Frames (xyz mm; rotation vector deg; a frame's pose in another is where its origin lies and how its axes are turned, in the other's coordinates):
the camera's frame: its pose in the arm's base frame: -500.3 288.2 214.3 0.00 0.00 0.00
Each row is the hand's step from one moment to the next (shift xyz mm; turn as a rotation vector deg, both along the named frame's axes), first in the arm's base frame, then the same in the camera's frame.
Working: the arm's base frame: its pose in the camera's frame: 500.3 -288.2 -214.3 0.00 0.00 0.00

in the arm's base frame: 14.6 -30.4 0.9 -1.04 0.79 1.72
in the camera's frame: 14.6 -30.4 0.9 -1.04 0.79 1.72
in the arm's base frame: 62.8 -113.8 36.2 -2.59 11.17 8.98
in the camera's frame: 62.8 -113.8 36.2 -2.59 11.17 8.98
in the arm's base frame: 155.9 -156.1 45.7 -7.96 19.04 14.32
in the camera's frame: 155.9 -156.1 45.7 -7.96 19.04 14.32
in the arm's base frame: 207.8 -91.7 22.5 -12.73 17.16 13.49
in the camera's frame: 207.8 -91.7 22.5 -12.73 17.16 13.49
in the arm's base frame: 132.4 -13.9 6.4 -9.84 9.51 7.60
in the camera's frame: 132.4 -13.9 6.4 -9.84 9.51 7.60
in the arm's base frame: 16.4 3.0 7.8 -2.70 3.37 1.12
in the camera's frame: 16.4 3.0 7.8 -2.70 3.37 1.12
